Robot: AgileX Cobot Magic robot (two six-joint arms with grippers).
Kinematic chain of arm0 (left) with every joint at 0, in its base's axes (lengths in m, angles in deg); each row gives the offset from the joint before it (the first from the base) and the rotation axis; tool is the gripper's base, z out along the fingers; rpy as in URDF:
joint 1: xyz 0 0 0.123 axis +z
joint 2: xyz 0 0 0 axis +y
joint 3: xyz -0.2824 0 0.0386 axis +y
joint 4: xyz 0.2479 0 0.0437 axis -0.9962 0 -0.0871
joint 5: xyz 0 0 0 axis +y
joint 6: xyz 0.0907 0 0.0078 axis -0.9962 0 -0.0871
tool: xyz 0 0 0 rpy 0 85 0
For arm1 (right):
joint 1: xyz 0 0 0.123 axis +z
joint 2: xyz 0 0 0 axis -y
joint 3: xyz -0.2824 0 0.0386 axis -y
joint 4: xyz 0.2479 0 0.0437 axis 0.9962 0 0.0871
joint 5: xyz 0 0 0 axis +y
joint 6: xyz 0.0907 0 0.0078 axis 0.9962 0 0.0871
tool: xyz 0 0 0 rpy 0 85 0
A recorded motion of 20 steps. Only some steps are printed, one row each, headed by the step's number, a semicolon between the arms.
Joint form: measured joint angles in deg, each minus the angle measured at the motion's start. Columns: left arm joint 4, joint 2, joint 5, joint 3, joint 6, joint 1; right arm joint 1, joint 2, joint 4, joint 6, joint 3, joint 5.
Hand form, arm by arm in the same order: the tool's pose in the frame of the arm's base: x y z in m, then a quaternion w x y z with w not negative. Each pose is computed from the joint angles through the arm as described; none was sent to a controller.
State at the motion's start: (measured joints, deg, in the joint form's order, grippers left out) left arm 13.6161 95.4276 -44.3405 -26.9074 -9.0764 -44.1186; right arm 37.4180 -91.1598 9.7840 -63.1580 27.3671 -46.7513
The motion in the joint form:
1: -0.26 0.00 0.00 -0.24 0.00 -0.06; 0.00 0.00 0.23 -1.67 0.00 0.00
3: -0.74 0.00 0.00 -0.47 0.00 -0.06; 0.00 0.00 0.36 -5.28 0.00 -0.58
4: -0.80 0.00 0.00 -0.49 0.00 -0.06; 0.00 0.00 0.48 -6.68 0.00 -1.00
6: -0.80 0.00 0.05 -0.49 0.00 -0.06; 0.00 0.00 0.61 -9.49 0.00 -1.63
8: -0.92 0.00 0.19 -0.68 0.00 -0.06; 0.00 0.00 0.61 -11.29 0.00 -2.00
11: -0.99 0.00 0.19 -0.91 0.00 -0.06; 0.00 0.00 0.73 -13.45 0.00 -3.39
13: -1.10 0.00 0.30 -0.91 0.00 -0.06; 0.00 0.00 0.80 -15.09 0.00 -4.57
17: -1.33 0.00 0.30 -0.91 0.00 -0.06; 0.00 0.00 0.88 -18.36 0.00 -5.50
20: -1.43 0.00 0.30 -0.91 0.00 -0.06; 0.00 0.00 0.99 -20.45 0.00 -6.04
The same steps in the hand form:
1: 0.2125 -0.1860 0.1559 0.55569 0.25954 0.77406 -0.15707; 0.2303 0.1617 0.1818 0.60600 -0.54861 0.55337 -0.15991
3: 0.2129 -0.1871 0.1568 0.55724 0.26284 0.77155 -0.15846; 0.2306 0.1616 0.1827 0.60421 -0.56253 0.53470 -0.18052
4: 0.2129 -0.1872 0.1569 0.55738 0.26327 0.77127 -0.15861; 0.2308 0.1615 0.1833 0.60448 -0.56652 0.52716 -0.18912
6: 0.2129 -0.1872 0.1568 0.55703 0.26338 0.77150 -0.15855; 0.2311 0.1613 0.1843 0.60342 -0.57575 0.51192 -0.20576
8: 0.2133 -0.1879 0.1574 0.55729 0.26418 0.77092 -0.15912; 0.2312 0.1613 0.1849 0.60236 -0.58204 0.50162 -0.21627
11: 0.2140 -0.1886 0.1583 0.55878 0.26420 0.76967 -0.15992; 0.2317 0.1612 0.1870 0.60637 -0.58431 0.48699 -0.23184
13: 0.2139 -0.1887 0.1581 0.55803 0.26531 0.76983 -0.15994; 0.2321 0.1611 0.1888 0.60985 -0.58525 0.47534 -0.24415
17: 0.2137 -0.1889 0.1581 0.55806 0.26716 0.76910 -0.16025; 0.2323 0.1610 0.1903 0.60788 -0.59365 0.45618 -0.26451
20: 0.2137 -0.1890 0.1581 0.55807 0.26796 0.76878 -0.16039; 0.2325 0.1609 0.1911 0.60587 -0.59866 0.44445 -0.27746

